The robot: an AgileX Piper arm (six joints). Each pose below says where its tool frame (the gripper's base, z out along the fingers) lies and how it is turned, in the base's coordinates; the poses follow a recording.
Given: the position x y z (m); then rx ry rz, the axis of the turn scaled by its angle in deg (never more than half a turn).
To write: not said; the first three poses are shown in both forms.
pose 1, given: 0.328, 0.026, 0.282, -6.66, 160.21, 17.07
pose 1, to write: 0.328, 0.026, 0.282, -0.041, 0.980, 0.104, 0.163
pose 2, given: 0.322, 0.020, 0.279, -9.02, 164.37, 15.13
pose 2, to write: 0.322, 0.020, 0.279, -0.054, 0.986, 0.091, 0.128
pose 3, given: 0.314, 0.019, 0.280, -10.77, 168.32, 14.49
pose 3, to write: 0.314, 0.019, 0.280, -0.063, 0.990, 0.085, 0.093
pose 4, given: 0.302, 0.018, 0.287, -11.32, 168.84, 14.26
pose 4, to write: 0.302, 0.018, 0.287, -0.066, 0.990, 0.084, 0.089
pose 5, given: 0.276, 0.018, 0.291, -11.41, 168.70, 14.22
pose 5, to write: 0.276, 0.018, 0.291, -0.067, 0.990, 0.083, 0.090
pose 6, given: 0.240, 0.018, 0.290, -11.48, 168.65, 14.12
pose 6, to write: 0.240, 0.018, 0.290, -0.067, 0.990, 0.083, 0.090
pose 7, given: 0.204, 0.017, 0.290, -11.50, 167.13, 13.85
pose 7, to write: 0.204, 0.017, 0.290, -0.068, 0.989, 0.082, 0.104
